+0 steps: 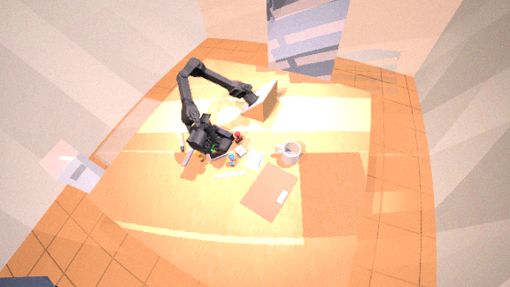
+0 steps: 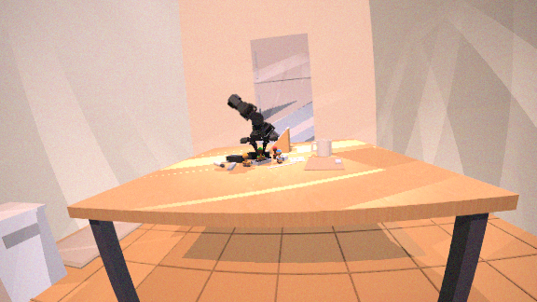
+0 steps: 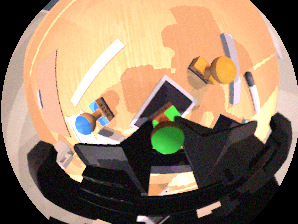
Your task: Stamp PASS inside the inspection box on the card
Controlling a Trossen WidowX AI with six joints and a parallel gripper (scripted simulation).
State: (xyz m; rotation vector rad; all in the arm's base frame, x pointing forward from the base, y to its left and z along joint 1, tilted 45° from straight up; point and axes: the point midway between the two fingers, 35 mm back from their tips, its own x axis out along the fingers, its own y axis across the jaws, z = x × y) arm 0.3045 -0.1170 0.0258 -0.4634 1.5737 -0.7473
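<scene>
Now: gripper tip right at the green-knobbed stamp. The rest, counted from my gripper tip: red stamp 110 mm behind, 80 mm to the left, 20 mm below; ink pad 30 mm below; blue-knobbed stamp 20 mm ahead, 90 mm to the left, 20 mm below.
</scene>
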